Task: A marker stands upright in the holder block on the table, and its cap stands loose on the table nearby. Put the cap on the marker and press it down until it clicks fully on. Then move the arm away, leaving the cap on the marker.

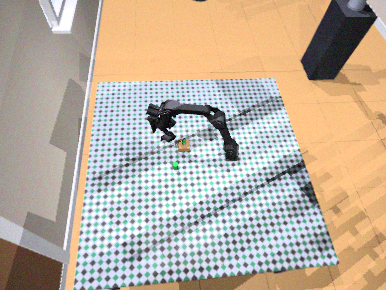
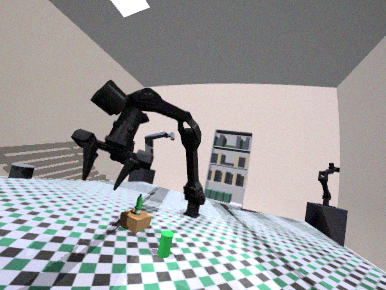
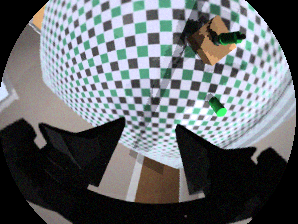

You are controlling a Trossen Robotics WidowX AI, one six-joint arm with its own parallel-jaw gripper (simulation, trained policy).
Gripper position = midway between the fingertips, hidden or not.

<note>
I see my gripper (image 2: 98,185).
My gripper is seen too in image 3 (image 3: 150,124).
</note>
